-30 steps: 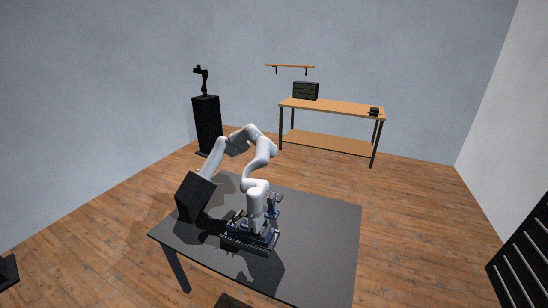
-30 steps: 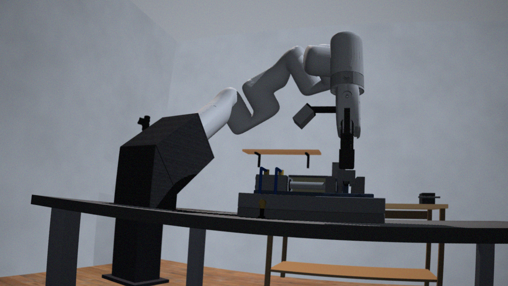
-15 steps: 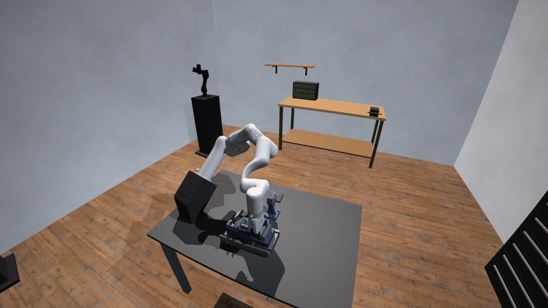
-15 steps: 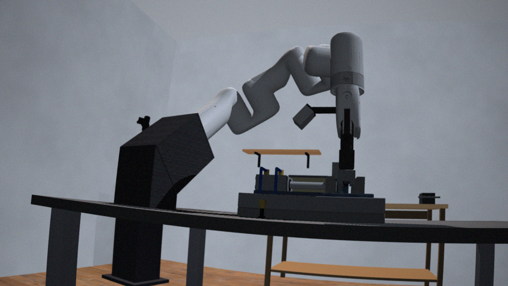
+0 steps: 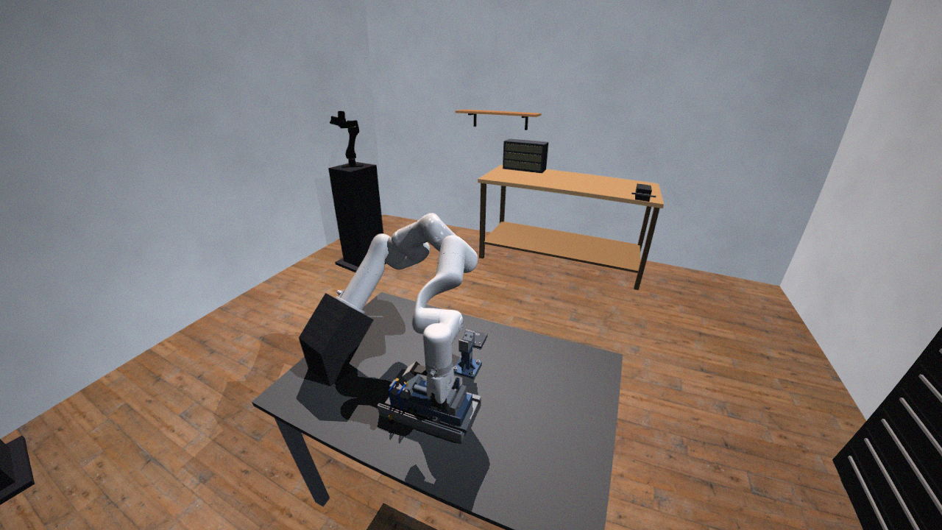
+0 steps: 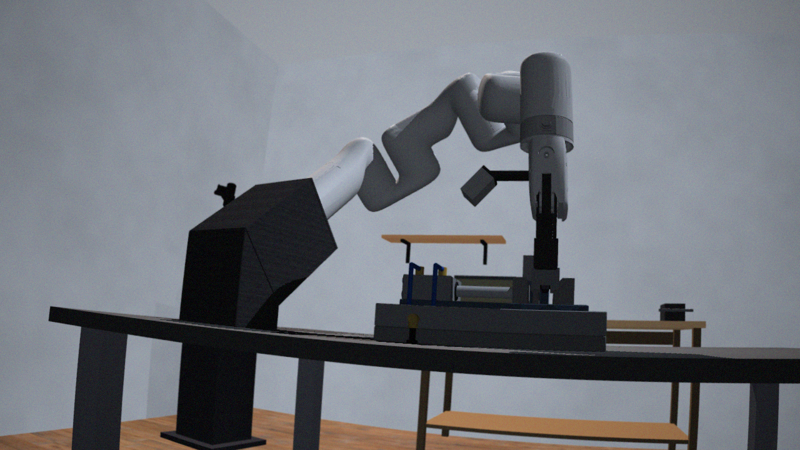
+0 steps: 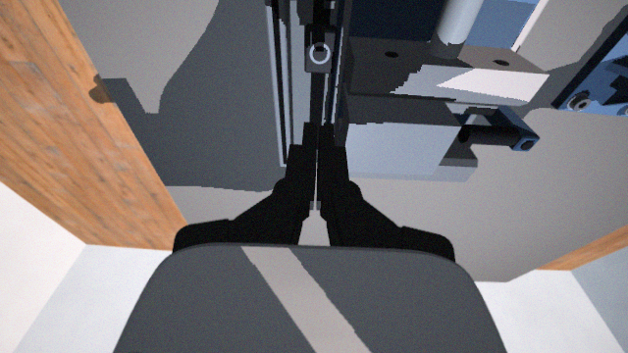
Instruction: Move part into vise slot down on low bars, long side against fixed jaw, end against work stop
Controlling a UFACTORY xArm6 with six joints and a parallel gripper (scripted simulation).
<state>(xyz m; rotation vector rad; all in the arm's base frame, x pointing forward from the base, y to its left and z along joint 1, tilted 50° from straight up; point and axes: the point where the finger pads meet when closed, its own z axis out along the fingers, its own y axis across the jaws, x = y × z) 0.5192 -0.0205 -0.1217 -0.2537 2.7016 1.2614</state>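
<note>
The part lies 10 mm behind my hand, 40 mm to the left of it and 40 mm below it. From my hand the other things lie so: moving jaw 50 mm behind, 60 mm to the left, 50 mm below; work stop 20 mm behind, 110 mm to the left, 40 mm below; fixed jaw 10 mm ahead, 70 mm to the left, 50 mm below.
</note>
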